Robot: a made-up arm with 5 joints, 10 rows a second.
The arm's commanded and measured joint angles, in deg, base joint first. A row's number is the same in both.
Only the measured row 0 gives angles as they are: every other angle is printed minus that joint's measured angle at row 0.
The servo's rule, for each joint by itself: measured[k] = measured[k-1] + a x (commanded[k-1-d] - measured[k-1]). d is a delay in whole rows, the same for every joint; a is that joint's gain. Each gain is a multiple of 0.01, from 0.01 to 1. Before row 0 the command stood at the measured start. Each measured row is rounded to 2 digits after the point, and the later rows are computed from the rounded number. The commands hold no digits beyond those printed.
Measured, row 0: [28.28, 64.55, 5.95, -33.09, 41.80]
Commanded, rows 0 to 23: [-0.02, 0.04, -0.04, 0.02, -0.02]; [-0.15, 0.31, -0.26, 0.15, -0.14]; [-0.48, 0.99, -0.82, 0.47, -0.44]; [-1.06, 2.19, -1.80, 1.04, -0.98]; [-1.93, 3.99, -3.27, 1.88, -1.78]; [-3.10, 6.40, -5.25, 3.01, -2.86]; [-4.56, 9.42, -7.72, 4.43, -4.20]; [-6.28, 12.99, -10.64, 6.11, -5.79]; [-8.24, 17.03, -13.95, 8.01, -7.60]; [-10.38, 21.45, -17.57, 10.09, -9.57]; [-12.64, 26.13, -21.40, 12.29, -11.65]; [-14.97, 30.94, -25.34, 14.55, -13.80]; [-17.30, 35.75, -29.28, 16.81, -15.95]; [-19.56, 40.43, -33.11, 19.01, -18.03]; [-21.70, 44.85, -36.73, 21.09, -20.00]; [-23.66, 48.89, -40.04, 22.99, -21.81]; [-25.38, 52.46, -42.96, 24.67, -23.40]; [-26.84, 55.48, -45.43, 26.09, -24.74]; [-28.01, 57.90, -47.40, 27.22, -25.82]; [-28.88, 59.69, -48.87, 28.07, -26.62]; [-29.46, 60.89, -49.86, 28.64, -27.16]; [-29.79, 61.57, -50.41, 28.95, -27.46]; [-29.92, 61.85, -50.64, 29.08, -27.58]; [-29.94, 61.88, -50.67, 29.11, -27.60]
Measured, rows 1 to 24: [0.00, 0.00, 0.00, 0.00, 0.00]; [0.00, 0.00, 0.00, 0.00, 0.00]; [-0.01, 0.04, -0.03, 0.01, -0.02]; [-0.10, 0.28, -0.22, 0.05, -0.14]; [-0.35, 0.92, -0.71, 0.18, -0.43]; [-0.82, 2.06, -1.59, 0.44, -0.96]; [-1.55, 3.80, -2.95, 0.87, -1.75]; [-2.57, 6.14, -4.81, 1.51, -2.82]; [-3.88, 9.09, -7.17, 2.39, -4.14]; [-5.46, 12.60, -9.98, 3.51, -5.72]; [-7.29, 16.59, -13.20, 4.86, -7.52]; [-9.33, 20.96, -16.74, 6.43, -9.49]; [-11.51, 25.61, -20.51, 8.19, -11.56]; [-13.79, 30.41, -24.42, 10.10, -13.71]; [-16.11, 35.22, -28.36, 12.11, -15.86]; [-18.39, 39.91, -32.21, 14.18, -17.94]; [-20.57, 44.36, -35.87, 16.25, -19.92]; [-22.61, 48.44, -39.25, 18.27, -21.73]; [-24.44, 52.06, -42.26, 20.19, -23.33]; [-26.02, 55.14, -44.83, 21.96, -24.68]; [-27.33, 57.62, -46.91, 23.54, -25.77]; [-28.35, 59.48, -48.50, 24.90, -26.59]; [-29.08, 60.75, -49.60, 26.02, -27.14]; [-29.55, 61.49, -50.26, 26.90, -27.45]
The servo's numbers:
d 2
a 0.66 0.90 0.81 0.30 0.96

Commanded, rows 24 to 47: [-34.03, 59.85, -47.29, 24.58, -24.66]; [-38.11, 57.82, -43.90, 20.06, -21.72]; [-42.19, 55.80, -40.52, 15.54, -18.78]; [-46.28, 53.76, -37.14, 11.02, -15.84]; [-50.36, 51.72, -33.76, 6.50, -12.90]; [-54.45, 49.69, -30.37, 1.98, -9.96]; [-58.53, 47.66, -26.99, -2.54, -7.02]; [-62.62, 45.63, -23.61, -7.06, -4.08]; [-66.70, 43.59, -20.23, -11.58, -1.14]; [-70.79, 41.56, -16.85, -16.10, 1.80]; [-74.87, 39.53, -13.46, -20.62, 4.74]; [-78.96, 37.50, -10.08, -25.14, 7.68]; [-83.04, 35.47, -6.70, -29.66, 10.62]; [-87.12, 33.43, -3.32, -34.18, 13.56]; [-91.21, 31.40, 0.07, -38.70, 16.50]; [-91.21, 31.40, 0.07, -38.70, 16.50]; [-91.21, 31.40, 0.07, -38.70, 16.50]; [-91.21, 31.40, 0.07, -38.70, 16.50]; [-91.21, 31.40, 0.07, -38.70, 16.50]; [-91.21, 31.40, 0.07, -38.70, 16.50]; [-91.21, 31.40, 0.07, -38.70, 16.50]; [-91.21, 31.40, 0.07, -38.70, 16.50]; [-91.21, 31.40, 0.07, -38.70, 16.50]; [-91.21, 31.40, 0.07, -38.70, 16.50]
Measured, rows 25 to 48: [-29.79, 61.81, -50.57, 27.55, -27.57]; [-29.89, 61.87, -50.65, 28.02, -27.60]; [-32.62, 60.05, -47.93, 26.99, -24.78]; [-36.24, 58.04, -44.67, 24.91, -21.84]; [-40.17, 56.02, -41.31, 22.10, -18.90]; [-44.20, 53.99, -37.93, 18.78, -15.96]; [-48.27, 51.95, -34.55, 15.10, -13.02]; [-52.35, 49.92, -31.16, 11.16, -10.08]; [-56.43, 47.89, -27.78, 7.05, -7.14]; [-60.52, 45.86, -24.40, 2.82, -4.20]; [-64.60, 43.82, -21.02, -1.50, -1.26]; [-68.69, 41.79, -17.64, -5.88, 1.68]; [-72.77, 39.76, -14.25, -10.30, 4.62]; [-76.86, 37.73, -10.87, -14.75, 7.56]; [-80.94, 35.70, -7.49, -19.22, 10.50]; [-85.02, 33.66, -4.11, -23.71, 13.44]; [-89.11, 31.63, -0.72, -28.21, 16.38]; [-90.50, 31.42, -0.08, -31.36, 16.50]; [-90.97, 31.40, 0.04, -33.56, 16.50]; [-91.13, 31.40, 0.06, -35.10, 16.50]; [-91.18, 31.40, 0.07, -36.18, 16.50]; [-91.20, 31.40, 0.07, -36.94, 16.50]; [-91.21, 31.40, 0.07, -37.47, 16.50]; [-91.21, 31.40, 0.07, -37.84, 16.50]
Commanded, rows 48 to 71: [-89.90, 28.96, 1.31, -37.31, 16.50]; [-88.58, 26.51, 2.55, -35.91, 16.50]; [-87.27, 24.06, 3.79, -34.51, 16.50]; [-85.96, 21.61, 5.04, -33.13, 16.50]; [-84.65, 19.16, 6.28, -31.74, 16.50]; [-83.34, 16.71, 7.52, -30.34, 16.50]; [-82.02, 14.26, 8.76, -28.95, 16.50]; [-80.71, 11.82, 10.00, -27.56, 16.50]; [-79.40, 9.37, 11.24, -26.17, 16.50]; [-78.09, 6.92, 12.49, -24.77, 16.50]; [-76.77, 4.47, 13.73, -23.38, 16.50]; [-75.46, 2.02, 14.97, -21.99, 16.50]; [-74.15, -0.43, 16.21, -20.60, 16.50]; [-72.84, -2.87, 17.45, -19.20, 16.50]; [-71.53, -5.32, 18.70, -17.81, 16.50]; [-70.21, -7.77, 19.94, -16.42, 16.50]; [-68.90, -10.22, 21.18, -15.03, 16.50]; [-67.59, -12.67, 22.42, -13.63, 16.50]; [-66.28, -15.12, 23.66, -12.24, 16.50]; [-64.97, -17.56, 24.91, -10.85, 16.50]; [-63.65, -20.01, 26.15, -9.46, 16.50]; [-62.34, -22.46, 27.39, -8.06, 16.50]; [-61.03, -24.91, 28.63, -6.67, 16.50]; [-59.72, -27.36, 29.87, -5.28, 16.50]
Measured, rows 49 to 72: [-91.21, 31.40, 0.07, -38.10, 16.50]; [-91.21, 31.40, 0.07, -38.28, 16.50]; [-90.35, 29.20, 1.07, -37.99, 16.50]; [-89.18, 26.78, 2.27, -37.37, 16.50]; [-87.92, 24.33, 3.50, -36.51, 16.50]; [-86.63, 21.88, 4.75, -35.50, 16.50]; [-85.32, 19.43, 5.99, -34.37, 16.50]; [-84.01, 16.98, 7.23, -33.16, 16.50]; [-82.70, 14.53, 8.47, -31.90, 16.50]; [-81.39, 12.09, 9.71, -30.60, 16.50]; [-80.08, 9.64, 10.95, -29.27, 16.50]; [-78.77, 7.19, 12.20, -27.92, 16.50]; [-77.45, 4.74, 13.44, -26.56, 16.50]; [-76.14, 2.29, 14.68, -25.19, 16.50]; [-74.83, -0.16, 15.92, -23.81, 16.50]; [-73.52, -2.60, 17.16, -22.43, 16.50]; [-72.21, -5.05, 18.41, -21.04, 16.50]; [-70.89, -7.50, 19.65, -19.65, 16.50]; [-69.58, -9.95, 20.89, -18.26, 16.50]; [-68.27, -12.40, 22.13, -16.87, 16.50]; [-66.96, -14.85, 23.37, -15.48, 16.50]; [-65.65, -17.29, 24.62, -14.09, 16.50]; [-64.33, -19.74, 25.86, -12.70, 16.50]; [-63.02, -22.19, 27.10, -11.31, 16.50]
